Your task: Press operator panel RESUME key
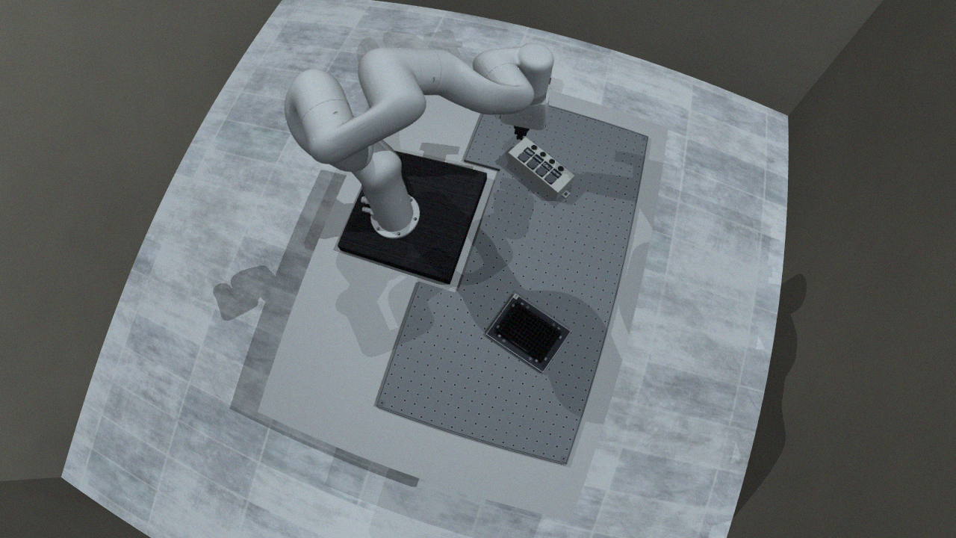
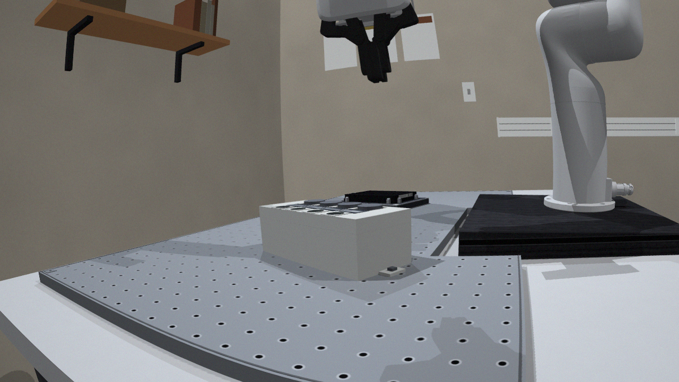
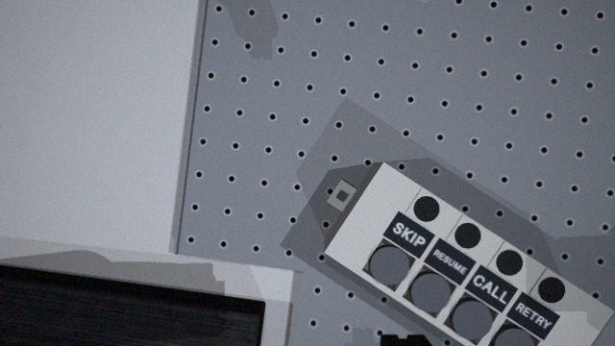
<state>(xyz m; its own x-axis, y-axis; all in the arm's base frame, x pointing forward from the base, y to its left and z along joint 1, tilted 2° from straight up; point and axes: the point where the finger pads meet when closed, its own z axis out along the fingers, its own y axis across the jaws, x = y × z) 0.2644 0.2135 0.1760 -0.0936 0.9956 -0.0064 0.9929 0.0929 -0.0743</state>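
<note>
Now: the operator panel 160 mm below my hand, 50 mm ahead of it and 10 mm to the right of it. From my hand the other things lie so: black perforated tray (410 mm to the right, 180 mm below, 130 mm ahead).
</note>
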